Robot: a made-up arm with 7 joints. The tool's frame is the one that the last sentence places. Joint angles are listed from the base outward.
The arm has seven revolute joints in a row. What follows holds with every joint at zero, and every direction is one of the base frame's.
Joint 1 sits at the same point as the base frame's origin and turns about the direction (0, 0.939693, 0.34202), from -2.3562 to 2.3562 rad.
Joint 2 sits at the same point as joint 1 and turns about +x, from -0.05 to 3.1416 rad.
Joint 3 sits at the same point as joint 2 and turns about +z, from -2.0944 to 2.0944 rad.
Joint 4 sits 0.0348 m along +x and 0.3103 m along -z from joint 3 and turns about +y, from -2.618 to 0.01 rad.
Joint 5 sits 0.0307 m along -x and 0.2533 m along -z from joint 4 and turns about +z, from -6.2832 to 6.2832 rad.
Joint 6 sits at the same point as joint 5 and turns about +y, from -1.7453 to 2.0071 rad.
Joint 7 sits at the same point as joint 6 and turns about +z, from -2.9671 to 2.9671 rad.
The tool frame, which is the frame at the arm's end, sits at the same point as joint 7; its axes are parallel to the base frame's.
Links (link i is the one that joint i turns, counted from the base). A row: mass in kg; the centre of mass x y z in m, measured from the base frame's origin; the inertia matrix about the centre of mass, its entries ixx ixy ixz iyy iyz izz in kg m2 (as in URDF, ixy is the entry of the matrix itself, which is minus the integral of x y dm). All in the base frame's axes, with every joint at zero. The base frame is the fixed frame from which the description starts. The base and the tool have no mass.
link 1: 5.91; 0.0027 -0.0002 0.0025; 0.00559 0 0 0.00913 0.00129 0.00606
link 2: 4.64; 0.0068 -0.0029 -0.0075; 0.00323 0 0 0.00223 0 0.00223
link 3: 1.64; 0.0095 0.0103 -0.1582; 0.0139 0 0.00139 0.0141 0 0.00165
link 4: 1.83; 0.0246 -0.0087 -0.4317; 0.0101 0 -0.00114 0.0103 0 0.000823
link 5: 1.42; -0.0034 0.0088 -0.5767; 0.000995 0 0 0.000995 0 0.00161
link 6: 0.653; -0.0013 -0.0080 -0.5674; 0.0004 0 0 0.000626 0 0.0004
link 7: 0.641; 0.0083 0.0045 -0.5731; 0.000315 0 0 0.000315 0 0.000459
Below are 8 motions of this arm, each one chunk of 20 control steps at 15 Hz.
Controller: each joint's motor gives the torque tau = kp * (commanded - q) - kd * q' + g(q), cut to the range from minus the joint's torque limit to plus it. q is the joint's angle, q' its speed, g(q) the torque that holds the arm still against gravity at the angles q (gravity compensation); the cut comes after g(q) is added. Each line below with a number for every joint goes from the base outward.
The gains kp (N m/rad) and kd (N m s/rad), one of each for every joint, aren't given. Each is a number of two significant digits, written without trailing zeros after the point. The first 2 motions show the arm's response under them.
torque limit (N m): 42 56 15 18 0.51 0.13 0.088
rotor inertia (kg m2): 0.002 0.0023 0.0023 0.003 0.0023 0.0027 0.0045
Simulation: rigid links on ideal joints. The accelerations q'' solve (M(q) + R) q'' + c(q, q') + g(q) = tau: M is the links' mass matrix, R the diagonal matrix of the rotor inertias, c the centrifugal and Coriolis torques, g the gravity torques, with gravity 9.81 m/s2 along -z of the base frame. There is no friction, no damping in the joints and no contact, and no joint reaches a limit. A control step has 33 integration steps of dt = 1/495 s. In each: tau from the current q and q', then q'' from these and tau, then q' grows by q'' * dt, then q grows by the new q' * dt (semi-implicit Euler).
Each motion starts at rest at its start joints. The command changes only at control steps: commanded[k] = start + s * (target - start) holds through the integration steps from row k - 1 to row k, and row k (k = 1, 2, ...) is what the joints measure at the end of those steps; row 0 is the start. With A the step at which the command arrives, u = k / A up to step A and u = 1 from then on. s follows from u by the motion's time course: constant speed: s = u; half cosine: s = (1 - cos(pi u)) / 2; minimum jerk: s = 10 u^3 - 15 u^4 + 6 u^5; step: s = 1 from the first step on.
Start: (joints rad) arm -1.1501 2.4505 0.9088 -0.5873 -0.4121 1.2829 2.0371
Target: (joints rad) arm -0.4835 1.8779 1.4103 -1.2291 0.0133 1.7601 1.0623
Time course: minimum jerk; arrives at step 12
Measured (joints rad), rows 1 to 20:
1: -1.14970 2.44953 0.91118 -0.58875 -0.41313 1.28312 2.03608
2: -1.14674 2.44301 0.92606 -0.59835 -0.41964 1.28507 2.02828
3: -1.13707 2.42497 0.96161 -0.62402 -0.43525 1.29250 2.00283
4: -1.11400 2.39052 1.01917 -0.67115 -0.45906 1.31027 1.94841
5: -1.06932 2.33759 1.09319 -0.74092 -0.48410 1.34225 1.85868
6: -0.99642 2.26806 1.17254 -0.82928 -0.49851 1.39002 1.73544
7: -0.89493 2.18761 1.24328 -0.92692 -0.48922 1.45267 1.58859
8: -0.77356 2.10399 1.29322 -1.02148 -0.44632 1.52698 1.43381
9: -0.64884 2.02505 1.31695 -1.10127 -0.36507 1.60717 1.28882
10: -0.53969 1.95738 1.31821 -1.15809 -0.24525 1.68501 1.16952
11: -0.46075 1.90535 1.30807 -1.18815 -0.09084 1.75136 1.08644
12: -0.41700 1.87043 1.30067 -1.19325 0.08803 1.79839 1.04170
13: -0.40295 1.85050 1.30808 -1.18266 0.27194 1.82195 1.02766
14: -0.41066 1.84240 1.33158 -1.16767 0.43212 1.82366 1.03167
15: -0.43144 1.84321 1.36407 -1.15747 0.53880 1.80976 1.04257
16: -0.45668 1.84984 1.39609 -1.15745 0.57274 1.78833 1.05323
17: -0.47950 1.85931 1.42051 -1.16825 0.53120 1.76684 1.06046
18: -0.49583 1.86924 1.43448 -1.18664 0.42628 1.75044 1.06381
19: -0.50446 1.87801 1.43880 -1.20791 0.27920 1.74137 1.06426
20: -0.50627 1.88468 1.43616 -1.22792 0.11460 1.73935 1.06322
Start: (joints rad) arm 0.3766 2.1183 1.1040 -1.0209 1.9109 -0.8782 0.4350
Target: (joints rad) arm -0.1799 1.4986 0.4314 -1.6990 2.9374 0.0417 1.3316
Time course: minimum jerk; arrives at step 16
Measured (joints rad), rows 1 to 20:
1: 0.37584 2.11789 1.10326 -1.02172 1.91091 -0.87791 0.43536
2: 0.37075 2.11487 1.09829 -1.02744 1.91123 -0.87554 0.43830
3: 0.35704 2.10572 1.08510 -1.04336 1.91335 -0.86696 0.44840
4: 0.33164 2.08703 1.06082 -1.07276 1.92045 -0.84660 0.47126
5: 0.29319 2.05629 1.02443 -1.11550 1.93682 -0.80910 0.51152
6: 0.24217 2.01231 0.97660 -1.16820 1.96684 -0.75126 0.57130
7: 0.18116 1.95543 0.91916 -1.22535 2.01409 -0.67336 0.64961
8: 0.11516 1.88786 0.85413 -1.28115 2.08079 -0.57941 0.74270
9: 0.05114 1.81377 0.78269 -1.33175 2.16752 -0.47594 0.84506
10: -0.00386 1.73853 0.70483 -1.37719 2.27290 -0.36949 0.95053
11: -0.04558 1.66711 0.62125 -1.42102 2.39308 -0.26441 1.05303
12: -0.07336 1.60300 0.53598 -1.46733 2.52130 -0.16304 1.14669
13: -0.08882 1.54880 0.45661 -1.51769 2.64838 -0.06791 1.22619
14: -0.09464 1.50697 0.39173 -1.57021 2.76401 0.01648 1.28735
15: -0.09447 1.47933 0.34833 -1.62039 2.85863 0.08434 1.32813
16: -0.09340 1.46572 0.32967 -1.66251 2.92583 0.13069 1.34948
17: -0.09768 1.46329 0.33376 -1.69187 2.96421 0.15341 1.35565
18: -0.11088 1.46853 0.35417 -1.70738 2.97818 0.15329 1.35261
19: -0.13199 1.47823 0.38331 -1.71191 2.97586 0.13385 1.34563
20: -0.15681 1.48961 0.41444 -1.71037 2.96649 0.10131 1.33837
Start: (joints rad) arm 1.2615 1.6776 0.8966 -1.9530 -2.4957 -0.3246 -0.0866
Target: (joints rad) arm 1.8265 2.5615 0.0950 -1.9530 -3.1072 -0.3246 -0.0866
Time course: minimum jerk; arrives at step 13
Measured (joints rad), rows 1 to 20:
1: 1.26208 1.67889 0.89577 -1.95241 -2.49523 -0.32438 -0.08664
2: 1.26612 1.68826 0.88931 -1.94848 -2.49205 -0.32299 -0.08695
3: 1.27780 1.71621 0.86836 -1.93838 -2.48394 -0.31962 -0.08783
4: 1.30063 1.77131 0.82456 -1.92223 -2.47145 -0.31460 -0.08924
5: 1.33645 1.85651 0.75473 -1.90384 -2.45913 -0.30925 -0.09068
6: 1.38554 1.96785 0.66297 -1.88962 -2.45518 -0.30525 -0.09140
7: 1.44674 2.09494 0.55882 -1.88574 -2.46992 -0.30373 -0.09094
8: 1.51750 2.22407 0.45241 -1.89467 -2.51259 -0.30464 -0.08940
9: 1.59481 2.34188 0.35148 -1.91380 -2.58799 -0.30705 -0.08743
10: 1.67481 2.43734 0.26143 -1.93752 -2.69514 -0.31015 -0.08576
11: 1.75144 2.50329 0.18552 -1.96035 -2.82731 -0.31319 -0.08477
12: 1.81707 2.53841 0.12559 -1.97883 -2.97243 -0.31449 -0.08420
13: 1.86526 2.54892 0.08162 -1.99145 -3.11404 -0.31164 -0.08340
14: 1.89412 2.54758 0.05130 -1.99783 -3.23424 -0.30353 -0.08198
15: 1.90640 2.54412 0.03509 -1.99835 -3.32010 -0.29202 -0.08030
16: 1.90598 2.54290 0.03325 -1.99418 -3.36611 -0.28101 -0.07922
17: 1.89618 2.54490 0.04323 -1.98673 -3.37368 -0.27483 -0.07946
18: 1.87988 2.54941 0.06039 -1.97734 -3.34925 -0.27662 -0.08121
19: 1.85993 2.55505 0.07979 -1.96723 -3.30194 -0.28693 -0.08409
20: 1.83918 2.56053 0.09745 -1.95749 -3.24148 -0.30359 -0.08735

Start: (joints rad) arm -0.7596 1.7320 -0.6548 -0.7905 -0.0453 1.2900 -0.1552
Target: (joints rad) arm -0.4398 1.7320 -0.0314 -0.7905 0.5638 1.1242 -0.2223
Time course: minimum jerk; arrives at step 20
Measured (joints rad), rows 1 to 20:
1: -0.75938 1.73196 -0.65438 -0.79052 -0.04530 1.28997 -0.15523
2: -0.75788 1.73173 -0.65150 -0.79065 -0.04518 1.28972 -0.15544
3: -0.75387 1.73118 -0.64367 -0.79104 -0.04411 1.28880 -0.15610
4: -0.74645 1.73035 -0.62884 -0.79181 -0.04051 1.28653 -0.15747
5: -0.73515 1.72935 -0.60571 -0.79302 -0.03224 1.28218 -0.15977
6: -0.71988 1.72835 -0.57383 -0.79459 -0.01708 1.27517 -0.16305
7: -0.70091 1.72756 -0.53356 -0.79633 0.00694 1.26522 -0.16730
8: -0.67870 1.72713 -0.48593 -0.79796 0.04117 1.25243 -0.17235
9: -0.65392 1.72719 -0.43254 -0.79917 0.08607 1.23727 -0.17801
10: -0.62737 1.72781 -0.37536 -0.79966 0.14107 1.22054 -0.18401
11: -0.59997 1.72896 -0.31663 -0.79918 0.20448 1.20314 -0.19007
12: -0.57270 1.73057 -0.25869 -0.79767 0.27360 1.18604 -0.19592
13: -0.54655 1.73245 -0.20386 -0.79525 0.34489 1.17008 -0.20129
14: -0.52247 1.73442 -0.15430 -0.79221 0.41434 1.15588 -0.20599
15: -0.50126 1.73623 -0.11185 -0.78899 0.47793 1.14385 -0.20988
16: -0.48352 1.73770 -0.07788 -0.78603 0.53213 1.13418 -0.21294
17: -0.46958 1.73864 -0.05308 -0.78373 0.57433 1.12692 -0.21523
18: -0.45942 1.73897 -0.03735 -0.78235 0.60311 1.12206 -0.21686
19: -0.45260 1.73860 -0.02960 -0.78200 0.61845 1.11946 -0.21799
20: -0.44820 1.73754 -0.02764 -0.78267 0.62170 1.11888 -0.21884

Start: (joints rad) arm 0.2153 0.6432 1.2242 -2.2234 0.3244 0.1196 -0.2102
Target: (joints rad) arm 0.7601 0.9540 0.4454 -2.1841 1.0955 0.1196 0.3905
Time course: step
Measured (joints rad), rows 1 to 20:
1: 0.45371 0.80663 0.97230 -2.20285 0.25572 0.06973 -0.13683
2: 0.59461 0.95495 0.68615 -2.19762 0.18567 0.04026 0.01551
3: 0.61908 0.97782 0.47852 -2.19836 0.21994 0.03856 0.18943
4: 0.65280 0.95664 0.36111 -2.19783 0.40404 0.05175 0.32372
5: 0.70851 0.93592 0.32140 -2.19400 0.71534 0.08408 0.40256
6: 0.76608 0.92697 0.33211 -2.18328 1.08757 0.13740 0.43764
7: 0.80795 0.92771 0.36622 -2.16606 1.43842 0.19747 0.44685
8: 0.82664 0.93342 0.40398 -2.14805 1.70018 0.23965 0.44362
9: 0.82397 0.94077 0.43449 -2.13595 1.83875 0.24697 0.43509
10: 0.80722 0.94787 0.45359 -2.13348 1.85287 0.21975 0.42462
11: 0.78502 0.95357 0.46165 -2.14066 1.76330 0.17162 0.41410
12: 0.76447 0.95727 0.46169 -2.15462 1.60240 0.12048 0.40461
13: 0.74982 0.95892 0.45766 -2.17113 1.40592 0.08064 0.39653
14: 0.74238 0.95901 0.45291 -2.18619 1.20656 0.05888 0.38980
15: 0.74122 0.95821 0.44933 -2.19704 1.02976 0.05487 0.38432
16: 0.74420 0.95710 0.44740 -2.20252 0.89220 0.06404 0.38018
17: 0.74902 0.95603 0.44670 -2.20297 0.80228 0.08062 0.37760
18: 0.75391 0.95517 0.44663 -2.19965 0.76140 0.09939 0.37674
19: 0.75789 0.95454 0.44667 -2.19424 0.76535 0.11638 0.37753
20: 0.76067 0.95411 0.44656 -2.18837 0.80579 0.12912 0.37966

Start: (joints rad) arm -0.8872 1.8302 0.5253 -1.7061 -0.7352 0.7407 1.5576
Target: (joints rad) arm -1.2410 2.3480 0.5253 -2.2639 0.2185 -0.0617 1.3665
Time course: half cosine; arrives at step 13
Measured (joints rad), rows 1 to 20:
1: -0.88775 1.83251 0.52308 -1.70587 -0.73228 0.74067 1.55731
2: -0.88990 1.84161 0.51576 -1.70673 -0.71753 0.73796 1.55557
3: -0.89512 1.86068 0.50366 -1.71278 -0.67892 0.72563 1.55059
4: -0.90554 1.89116 0.48954 -1.72881 -0.60642 0.69542 1.54113
5: -0.92336 1.93328 0.47719 -1.75823 -0.49513 0.64114 1.52692
6: -0.95022 1.98618 0.47047 -1.80198 -0.34711 0.56075 1.50866
7: -0.98675 2.04772 0.47248 -1.85842 -0.17236 0.45707 1.48771
8: -1.03241 2.11448 0.48470 -1.92393 0.01128 0.33715 1.46561
9: -1.08542 2.18186 0.50637 -1.99393 0.18035 0.21043 1.44355
10: -1.14274 2.24463 0.53434 -2.06394 0.31068 0.08658 1.42215
11: -1.19996 2.29767 0.56374 -2.13010 0.38322 -0.02581 1.40178
12: -1.25141 2.33675 0.58924 -2.18918 0.38824 -0.11918 1.38300
13: -1.29074 2.35923 0.60643 -2.23808 0.32673 -0.18663 1.36698
14: -1.31371 2.36702 0.61075 -2.27374 0.21167 -0.22263 1.35487
15: -1.31899 2.36615 0.60073 -2.29440 0.06869 -0.22503 1.34714
16: -1.30825 2.36186 0.58067 -2.30100 -0.06918 -0.19776 1.34372
17: -1.28704 2.35688 0.55650 -2.29702 -0.17112 -0.15168 1.34401
18: -1.26241 2.35217 0.53349 -2.28728 -0.21637 -0.10128 1.34690
19: -1.24028 2.34807 0.51525 -2.27632 -0.19786 -0.05917 1.35120
20: -1.22420 2.34495 0.50365 -2.26718 -0.12144 -0.03217 1.35606

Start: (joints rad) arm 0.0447 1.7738 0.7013 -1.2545 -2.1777 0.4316 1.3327
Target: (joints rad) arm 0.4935 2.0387 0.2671 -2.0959 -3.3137 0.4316 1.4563
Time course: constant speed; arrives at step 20
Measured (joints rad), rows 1 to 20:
1: 0.05114 1.77907 0.69626 -1.25530 -2.17062 0.43487 1.33445
2: 0.06367 1.78883 0.68318 -1.26508 -2.15773 0.43899 1.33886
3: 0.08086 1.80103 0.66369 -1.28828 -2.14768 0.44104 1.34540
4: 0.10133 1.81466 0.64022 -1.32439 -2.15068 0.43977 1.35309
5: 0.12374 1.82914 0.61514 -1.37031 -2.17521 0.43518 1.36096
6: 0.14702 1.84401 0.59015 -1.42212 -2.22571 0.42827 1.36832
7: 0.17043 1.85885 0.56613 -1.47618 -2.30173 0.42078 1.37487
8: 0.19360 1.87336 0.54321 -1.52965 -2.39848 0.41458 1.38060
9: 0.21650 1.88737 0.52109 -1.58075 -2.50830 0.41111 1.38569
10: 0.23927 1.90085 0.49931 -1.62865 -2.62259 0.41080 1.39039
11: 0.26208 1.91387 0.47747 -1.67329 -2.73353 0.41310 1.39496
12: 0.28512 1.92653 0.45534 -1.71519 -2.83529 0.41674 1.39960
13: 0.30845 1.93897 0.43284 -1.75514 -2.92454 0.42033 1.40450
14: 0.33205 1.95133 0.41004 -1.79405 -3.00035 0.42281 1.40975
15: 0.35580 1.96373 0.38711 -1.83273 -3.06367 0.42374 1.41541
16: 0.37956 1.97625 0.36423 -1.87179 -3.11668 0.42323 1.42146
17: 0.40319 1.98893 0.34157 -1.91159 -3.16221 0.42179 1.42783
18: 0.42657 2.00179 0.31922 -1.95225 -3.20322 0.42009 1.43443
19: 0.44964 2.01480 0.29721 -1.99372 -3.24243 0.41870 1.44117
20: 0.47242 2.02794 0.27550 -2.03580 -3.28209 0.41798 1.44794

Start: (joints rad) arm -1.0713 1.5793 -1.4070 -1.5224 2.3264 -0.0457 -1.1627
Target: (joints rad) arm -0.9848 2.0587 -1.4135 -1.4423 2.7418 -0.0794 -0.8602
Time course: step
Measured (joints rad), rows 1 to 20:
1: -1.05319 1.68729 -1.40552 -1.62663 2.36354 -0.04086 -1.12498
2: -1.02343 1.85549 -1.40997 -1.68982 2.48101 -0.00068 -1.04262
3: -0.99770 1.98207 -1.42241 -1.62345 2.63604 0.04985 -0.95523
4: -0.98003 2.05245 -1.43542 -1.48542 2.77079 0.06226 -0.88138
5: -0.97066 2.09002 -1.44327 -1.35277 2.84955 0.01178 -0.83094
6: -0.96897 2.11363 -1.44314 -1.26727 2.86486 -0.08578 -0.80706
7: -0.97338 2.12651 -1.43470 -1.23045 2.82841 -0.19273 -0.80549
8: -0.98100 2.12738 -1.42133 -1.22981 2.76056 -0.27492 -0.81767
9: -0.98868 2.11758 -1.40837 -1.25434 2.68308 -0.31287 -0.83486
10: -0.99421 2.10075 -1.39981 -1.29528 2.61457 -0.30267 -0.85082
11: -0.99658 2.08118 -1.39696 -1.34469 2.56833 -0.25292 -0.86261
12: -0.99582 2.06272 -1.39902 -1.39523 2.55159 -0.17972 -0.86981
13: -0.99261 2.04815 -1.40422 -1.44062 2.56569 -0.10109 -0.87324
14: -0.98801 2.03891 -1.41068 -1.47606 2.60657 -0.03241 -0.87384
15: -0.98316 2.03506 -1.41677 -1.49869 2.66582 0.01606 -0.87229
16: -0.97912 2.03563 -1.42133 -1.50791 2.73242 0.03982 -0.86909
17: -0.97661 2.03921 -1.42369 -1.50530 2.79511 0.03944 -0.86486
18: -0.97596 2.04438 -1.42371 -1.49402 2.84457 0.01944 -0.86045
19: -0.97705 2.05003 -1.42173 -1.47800 2.87501 -0.01312 -0.85674
20: -0.97942 2.05537 -1.41844 -1.46091 2.88460 -0.05019 -0.85439

